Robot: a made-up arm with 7 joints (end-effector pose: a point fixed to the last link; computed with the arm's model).
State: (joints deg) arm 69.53 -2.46 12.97 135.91 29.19 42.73 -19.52
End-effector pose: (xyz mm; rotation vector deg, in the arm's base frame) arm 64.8 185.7 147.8 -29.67 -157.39 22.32
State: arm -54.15 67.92 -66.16 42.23 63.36 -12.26 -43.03
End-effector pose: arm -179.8 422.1 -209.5 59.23 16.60 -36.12
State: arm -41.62 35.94 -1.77 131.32 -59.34 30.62 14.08
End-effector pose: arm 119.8 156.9 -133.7 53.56 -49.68 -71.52
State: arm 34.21 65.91 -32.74 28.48 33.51 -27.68 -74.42
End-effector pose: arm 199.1 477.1 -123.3 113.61 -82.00 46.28
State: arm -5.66 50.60 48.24 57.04 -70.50 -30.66 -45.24
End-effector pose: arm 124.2 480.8 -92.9 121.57 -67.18 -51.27
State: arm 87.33 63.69 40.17 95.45 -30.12 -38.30 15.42
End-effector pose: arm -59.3 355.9 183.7 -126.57 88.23 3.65
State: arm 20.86 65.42 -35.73 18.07 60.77 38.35 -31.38
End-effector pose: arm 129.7 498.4 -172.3 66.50 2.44 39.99
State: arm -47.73 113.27 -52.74 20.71 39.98 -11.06 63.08
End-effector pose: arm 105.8 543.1 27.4 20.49 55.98 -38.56
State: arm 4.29 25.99 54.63 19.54 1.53 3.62 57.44
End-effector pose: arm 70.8 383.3 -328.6 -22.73 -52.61 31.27
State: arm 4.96 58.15 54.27 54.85 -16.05 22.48 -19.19
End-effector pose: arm 115.8 499.6 -22.3 95.58 -44.71 37.79
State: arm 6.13 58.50 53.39 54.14 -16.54 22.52 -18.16
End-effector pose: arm 117.8 500.2 -21.5 94.69 -44.72 37.14
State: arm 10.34 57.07 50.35 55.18 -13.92 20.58 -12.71
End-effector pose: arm 130.4 493.9 -21.5 86.69 -52.29 35.16
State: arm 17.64 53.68 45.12 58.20 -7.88 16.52 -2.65
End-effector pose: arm 155.3 478.0 -18.2 71.26 -67.81 30.10
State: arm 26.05 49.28 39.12 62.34 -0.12 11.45 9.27
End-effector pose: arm 185.1 454.1 -6.9 52.90 -86.57 21.05
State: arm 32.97 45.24 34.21 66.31 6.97 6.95 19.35
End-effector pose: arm 208.5 429.3 9.2 37.47 -102.54 10.66
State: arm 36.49 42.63 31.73 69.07 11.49 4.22 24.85
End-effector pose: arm 219.8 412.9 20.2 28.75 -111.85 3.88
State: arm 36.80 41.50 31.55 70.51 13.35 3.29 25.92
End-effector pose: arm 221.8 407.2 22.2 26.15 -115.04 2.51
